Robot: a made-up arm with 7 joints. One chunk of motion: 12 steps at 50 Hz.
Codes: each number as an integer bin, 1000 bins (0 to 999) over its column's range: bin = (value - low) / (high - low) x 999, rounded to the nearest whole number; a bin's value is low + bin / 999 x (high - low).
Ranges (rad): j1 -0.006..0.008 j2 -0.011..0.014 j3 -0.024..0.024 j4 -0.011..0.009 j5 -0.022..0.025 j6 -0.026..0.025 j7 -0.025..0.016
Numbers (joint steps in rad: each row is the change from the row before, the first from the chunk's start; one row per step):
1: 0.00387 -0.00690 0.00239 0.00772 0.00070 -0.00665 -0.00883
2: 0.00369 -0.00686 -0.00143 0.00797 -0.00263 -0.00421 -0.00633
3: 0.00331 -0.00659 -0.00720 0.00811 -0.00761 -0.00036 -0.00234
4: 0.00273 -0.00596 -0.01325 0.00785 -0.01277 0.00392 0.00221
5: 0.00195 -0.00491 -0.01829 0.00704 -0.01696 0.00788 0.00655
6: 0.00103 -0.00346 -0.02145 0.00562 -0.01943 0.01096 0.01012
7: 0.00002 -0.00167 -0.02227 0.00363 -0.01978 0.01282 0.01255
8: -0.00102 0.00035 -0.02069 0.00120 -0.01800 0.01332 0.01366
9: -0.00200 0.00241 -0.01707 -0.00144 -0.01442 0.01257 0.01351
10: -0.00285 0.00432 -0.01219 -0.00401 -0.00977 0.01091 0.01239
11: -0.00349 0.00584 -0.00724 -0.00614 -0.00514 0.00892 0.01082
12: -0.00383 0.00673 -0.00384 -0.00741 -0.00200 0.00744 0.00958
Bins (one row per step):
1: 704 164 549 935 482 379 394
2: 691 165 470 948 412 427 455
3: 664 176 350 955 306 502 552
4: 623 201 224 942 196 586 663
5: 567 243 119 901 107 664 769
6: 502 301 53 830 55 724 856
7: 430 373 36 731 47 760 915
8: 355 454 69 609 85 770 942
9: 285 536 144 478 161 756 938
10: 225 612 246 349 260 723 911
11: 179 673 349 243 358 684 873
12: 155 708 420 179 425 655 843

